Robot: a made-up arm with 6 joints.
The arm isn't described. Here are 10 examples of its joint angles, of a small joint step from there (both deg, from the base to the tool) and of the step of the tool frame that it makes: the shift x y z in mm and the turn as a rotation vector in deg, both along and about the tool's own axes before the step.
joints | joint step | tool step
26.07 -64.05 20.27 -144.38 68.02 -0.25 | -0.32 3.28 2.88 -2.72 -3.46 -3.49 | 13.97 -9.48 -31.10 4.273 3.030 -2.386
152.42 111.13 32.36 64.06 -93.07 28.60 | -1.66 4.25 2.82 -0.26 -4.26 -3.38 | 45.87 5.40 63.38 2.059 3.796 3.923
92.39 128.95 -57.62 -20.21 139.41 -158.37 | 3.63 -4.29 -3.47 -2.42 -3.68 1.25 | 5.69 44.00 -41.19 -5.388 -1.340 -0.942
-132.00 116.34 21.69 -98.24 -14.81 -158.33 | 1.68 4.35 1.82 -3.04 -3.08 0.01 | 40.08 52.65 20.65 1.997 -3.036 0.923
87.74 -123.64 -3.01 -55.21 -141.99 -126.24 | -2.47 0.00 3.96 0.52 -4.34 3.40 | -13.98 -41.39 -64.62 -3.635 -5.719 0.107
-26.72 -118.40 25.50 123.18 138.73 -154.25 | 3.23 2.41 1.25 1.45 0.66 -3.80 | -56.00 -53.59 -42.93 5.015 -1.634 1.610
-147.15 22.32 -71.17 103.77 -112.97 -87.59 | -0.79 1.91 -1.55 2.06 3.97 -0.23 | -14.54 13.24 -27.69 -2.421 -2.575 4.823
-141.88 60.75 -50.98 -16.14 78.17 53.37 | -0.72 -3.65 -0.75 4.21 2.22 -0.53 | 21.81 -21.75 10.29 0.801 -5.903 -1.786
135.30 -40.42 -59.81 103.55 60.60 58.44 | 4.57 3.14 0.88 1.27 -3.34 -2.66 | 47.99 0.41 -10.31 2.155 -3.300 0.509
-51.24 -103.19 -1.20 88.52 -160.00 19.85 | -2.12 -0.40 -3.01 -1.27 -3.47 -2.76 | -21.29 48.86 -12.57 2.710 3.880 -1.599
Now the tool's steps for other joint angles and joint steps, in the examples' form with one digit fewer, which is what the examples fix.
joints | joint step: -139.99 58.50 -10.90 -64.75 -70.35 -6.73 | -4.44 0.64 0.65 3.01 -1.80 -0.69
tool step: -50.3 -26.6 24.9 1.72 0.50 0.81
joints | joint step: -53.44 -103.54 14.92 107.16 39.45 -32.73 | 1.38 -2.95 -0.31 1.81 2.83 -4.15
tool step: -58.6 -27.4 19.2 2.18 -1.88 -0.32
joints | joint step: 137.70 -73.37 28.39 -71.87 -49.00 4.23 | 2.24 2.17 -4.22 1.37 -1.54 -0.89
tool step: -3.9 -100.3 -19.0 6.14 3.50 -3.10
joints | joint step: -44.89 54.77 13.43 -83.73 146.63 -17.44 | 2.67 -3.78 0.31 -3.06 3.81 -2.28
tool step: -3.5 92.9 32.7 3.33 -3.36 -3.45
